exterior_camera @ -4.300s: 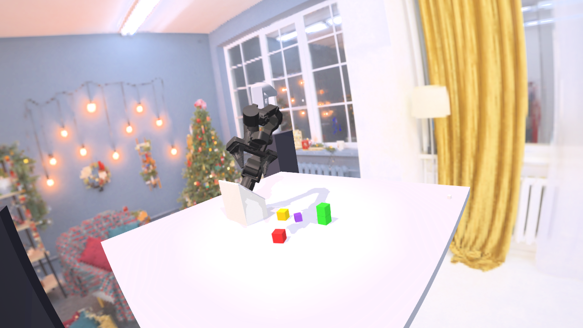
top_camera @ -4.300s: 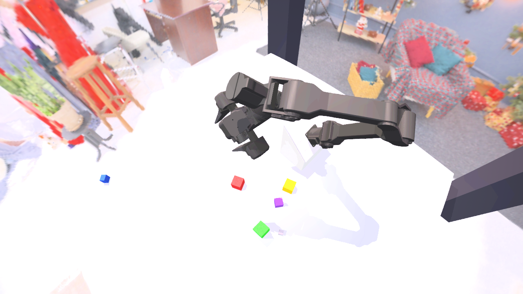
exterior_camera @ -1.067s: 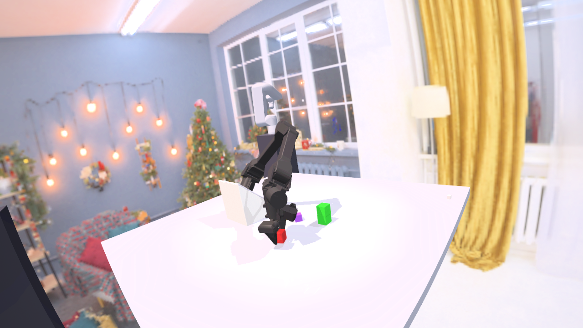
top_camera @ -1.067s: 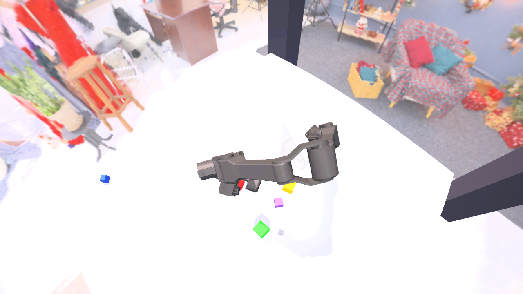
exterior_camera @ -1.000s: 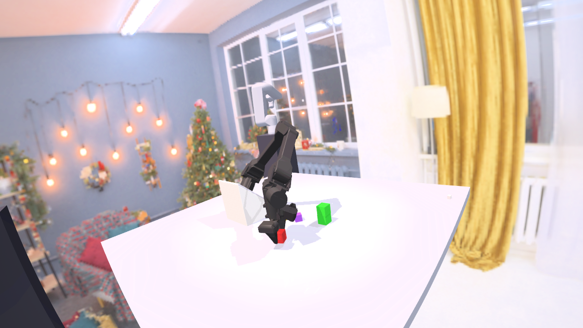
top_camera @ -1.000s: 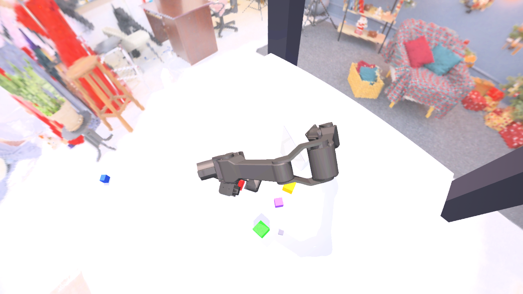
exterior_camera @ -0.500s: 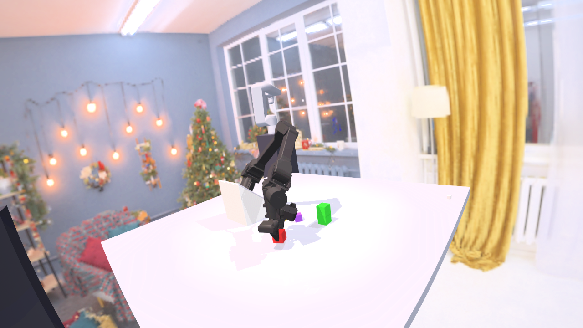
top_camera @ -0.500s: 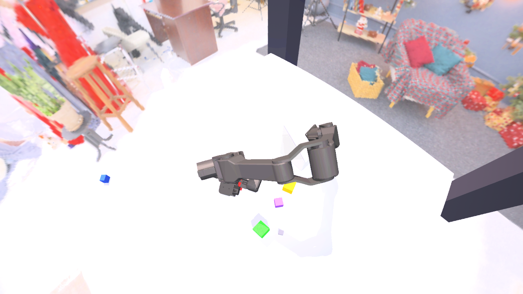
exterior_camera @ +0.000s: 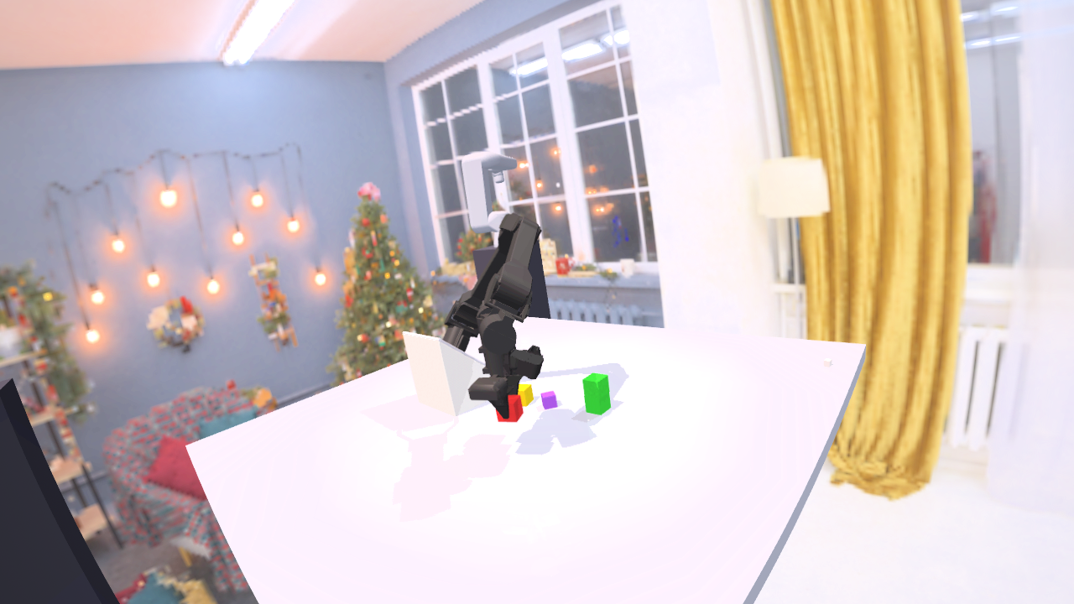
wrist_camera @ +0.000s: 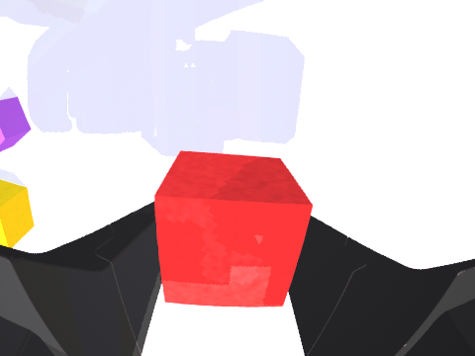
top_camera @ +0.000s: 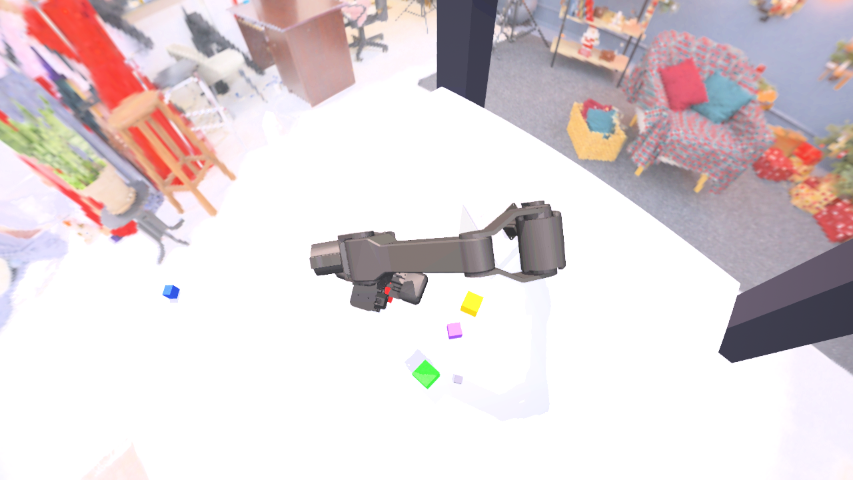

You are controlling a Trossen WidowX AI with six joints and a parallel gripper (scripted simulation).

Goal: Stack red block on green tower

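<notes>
Now: the purple block 160 mm to the left of my gripper tip, 50 mm below it and 50 mm behind it. Also, from my gripper tip: blue block: 470 mm to the right, 460 mm ahead, 50 mm below; red block: 10 mm above; yellow block: 150 mm to the left, 120 mm behind, 50 mm below.
</notes>
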